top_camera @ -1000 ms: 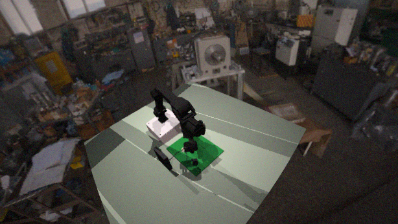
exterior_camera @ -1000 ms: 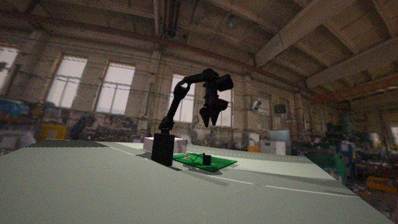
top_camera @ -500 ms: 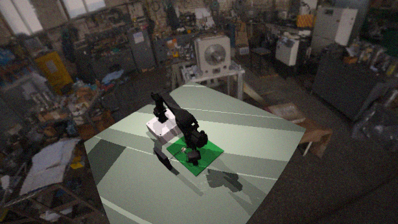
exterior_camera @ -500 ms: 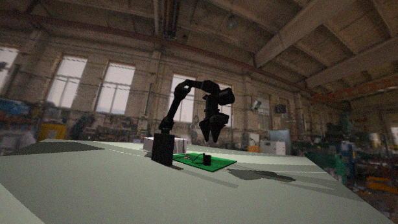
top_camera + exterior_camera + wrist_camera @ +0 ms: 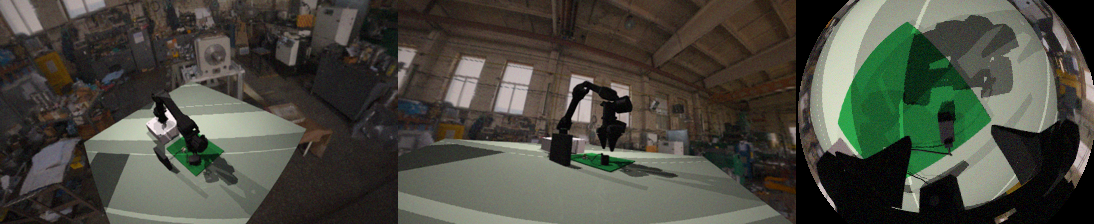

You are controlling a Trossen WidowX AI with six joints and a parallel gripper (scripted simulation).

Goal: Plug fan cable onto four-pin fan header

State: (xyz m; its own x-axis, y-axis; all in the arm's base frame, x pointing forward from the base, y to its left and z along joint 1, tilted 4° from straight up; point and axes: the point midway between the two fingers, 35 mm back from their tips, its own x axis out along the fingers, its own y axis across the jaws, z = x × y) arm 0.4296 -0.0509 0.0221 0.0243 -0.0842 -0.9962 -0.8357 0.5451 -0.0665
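Now: gripper tip 1 cm past the dark plug and 4 cm above it. Also, from my gripper tip: green board (10 cm behind, 6 cm to the left, 8 cm below); then black fan (14 cm behind, 13 cm to the right, 1 cm below).
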